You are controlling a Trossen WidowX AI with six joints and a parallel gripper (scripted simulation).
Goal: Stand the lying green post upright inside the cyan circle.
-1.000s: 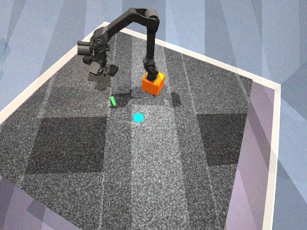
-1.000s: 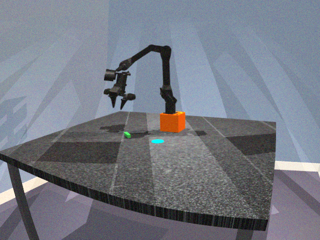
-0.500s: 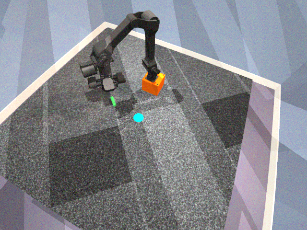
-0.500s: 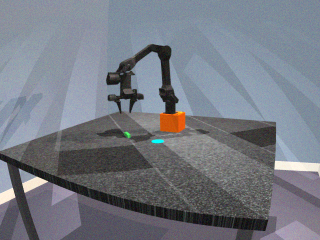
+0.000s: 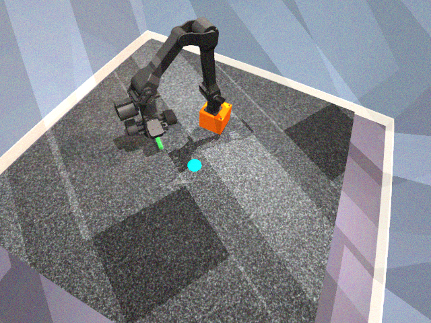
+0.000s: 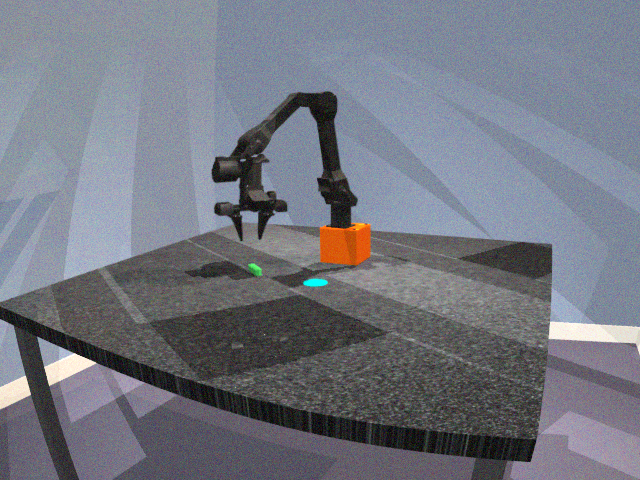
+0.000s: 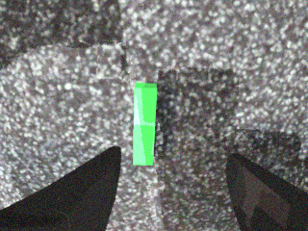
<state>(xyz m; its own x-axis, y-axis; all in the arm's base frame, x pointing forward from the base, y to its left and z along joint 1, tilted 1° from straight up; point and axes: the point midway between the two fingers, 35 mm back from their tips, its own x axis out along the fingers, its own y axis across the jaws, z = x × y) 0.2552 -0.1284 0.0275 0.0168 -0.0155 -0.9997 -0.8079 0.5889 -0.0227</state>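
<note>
Right now the green post is 2 cm behind my gripper tip, 1 cm to the right of it and 9 cm below it. Round my gripper tip: cyan circle 1 cm behind, 18 cm to the left, 9 cm below.
</note>
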